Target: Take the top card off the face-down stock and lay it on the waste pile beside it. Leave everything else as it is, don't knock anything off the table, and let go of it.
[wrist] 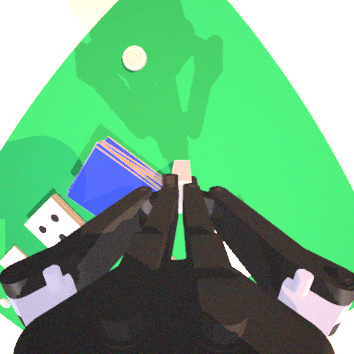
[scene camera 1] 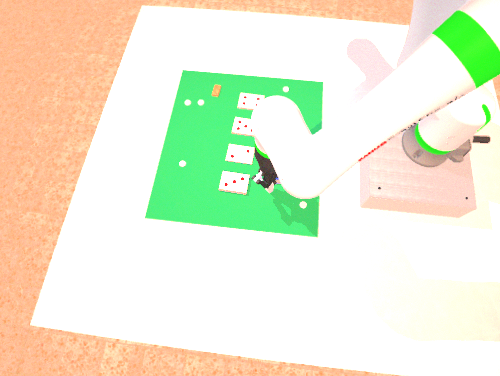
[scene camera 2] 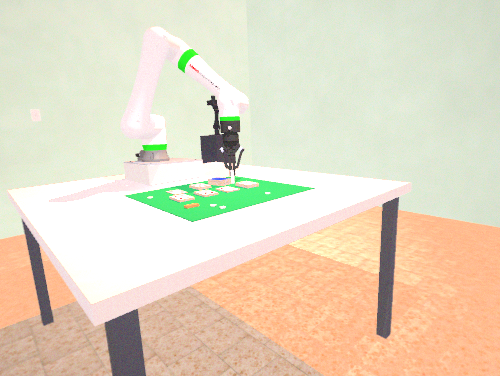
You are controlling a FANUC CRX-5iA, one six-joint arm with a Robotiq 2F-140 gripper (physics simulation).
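Pixels of known places: gripper, fingertip midpoint: (wrist: 181, 171) (scene camera 1: 268, 189) (scene camera 2: 232, 183); arm's base, origin of the base link: (scene camera 1: 425, 145) (scene camera 2: 156, 160).
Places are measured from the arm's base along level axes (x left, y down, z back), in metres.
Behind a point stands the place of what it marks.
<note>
The face-down stock (scene camera 2: 218, 180) {x 0.040, y 0.072, z -0.468 m} (wrist: 112, 177) {x 0.075, y 0.069, z -0.432 m} is a blue-backed pile on the green mat. Its upper cards look slightly offset along the edge near the fingers. In scene camera 1 the arm hides most of it. A face-up pile with black pips (scene camera 2: 200, 186) {x -0.060, y 0.084, z -0.459 m} (wrist: 46, 221) {x -0.037, y 0.084, z -0.404 m}, apparently the waste pile, lies beside the stock, partly behind the gripper in the wrist view. My gripper (scene camera 1: 270, 188) {x 0.118, y 0.096, z -0.481 m} (scene camera 2: 232, 180) {x 0.118, y 0.096, z -0.481 m} (wrist: 181, 171) {x 0.118, y 0.096, z -0.481 m} is shut and empty. Its pale fingertips stand low over the mat just beside the stock's edge; whether they touch the stock or mat I cannot tell.
Face-up piles with red pips (scene camera 1: 251, 101) {x -0.221, y 0.087, z -0.545 m} (scene camera 1: 242, 126) {x -0.113, y 0.087, z -0.574 m} (scene camera 1: 240, 154) {x -0.004, y 0.090, z -0.576 m} (scene camera 1: 234, 182) {x 0.103, y 0.082, z -0.591 m} form a row on the mat (scene camera 1: 200, 200) {x 0.162, y 0.096, z -0.697 m} (scene camera 2: 292, 189) {x 0.151, y 0.096, z -0.806 m}. An orange block (scene camera 1: 216, 90) {x -0.269, y 0.088, z -0.676 m} (scene camera 2: 191, 205) {x -0.278, y 0.089, z -0.685 m} and several white discs (scene camera 1: 182, 163) {x 0.034, y 0.092, z -0.768 m} (scene camera 1: 303, 204) {x 0.169, y 0.092, z -0.371 m} (wrist: 134, 58) {x 0.169, y 0.092, z -0.373 m} lie around them.
</note>
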